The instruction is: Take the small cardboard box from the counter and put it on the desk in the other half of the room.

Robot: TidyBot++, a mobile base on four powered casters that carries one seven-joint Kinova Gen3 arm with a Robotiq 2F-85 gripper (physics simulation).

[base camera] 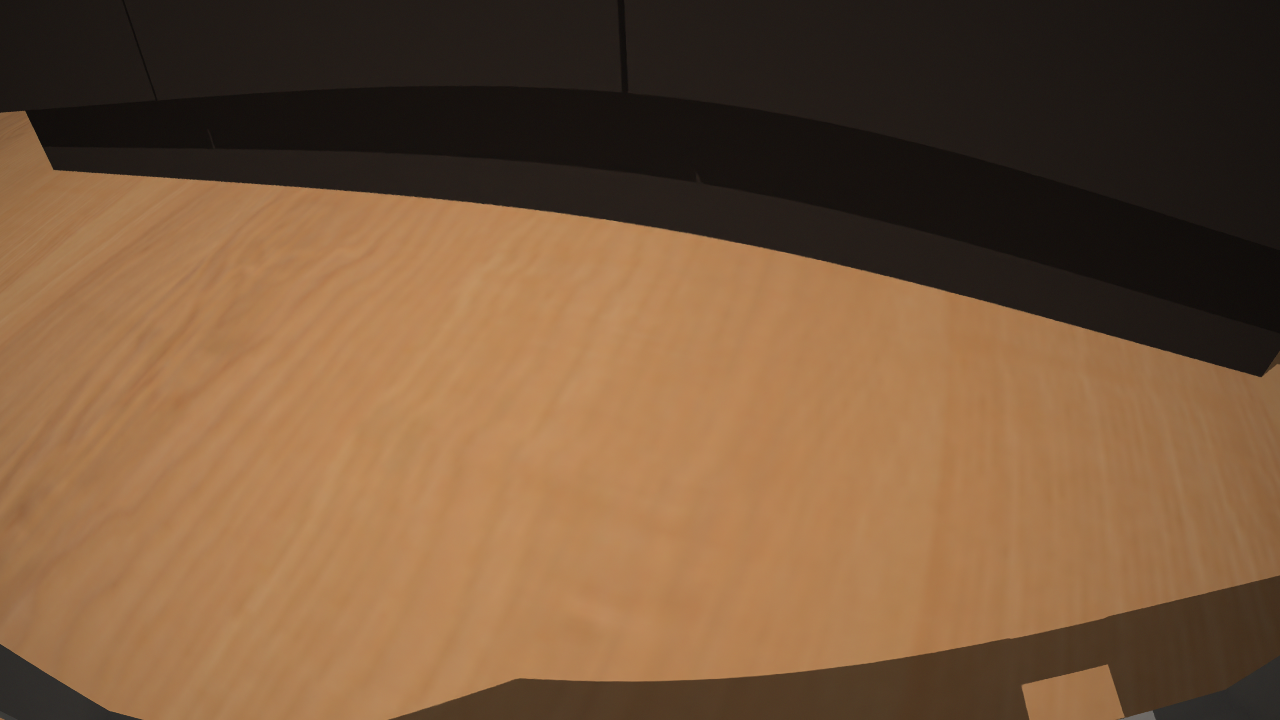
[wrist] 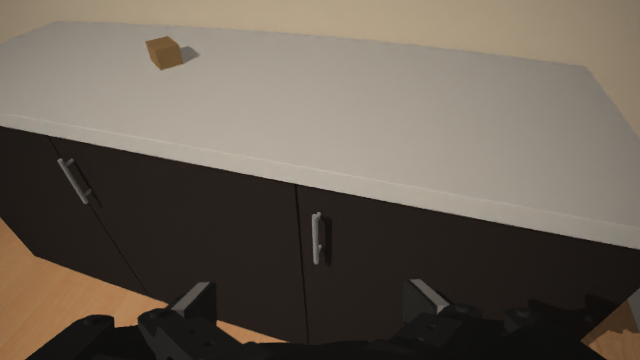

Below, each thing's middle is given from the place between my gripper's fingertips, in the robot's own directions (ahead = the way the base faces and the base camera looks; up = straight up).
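Labels:
There is the brown cardboard box (wrist: 165, 53), and from my hand I find it 36 cm to the left, 17 cm below and 80 cm ahead.

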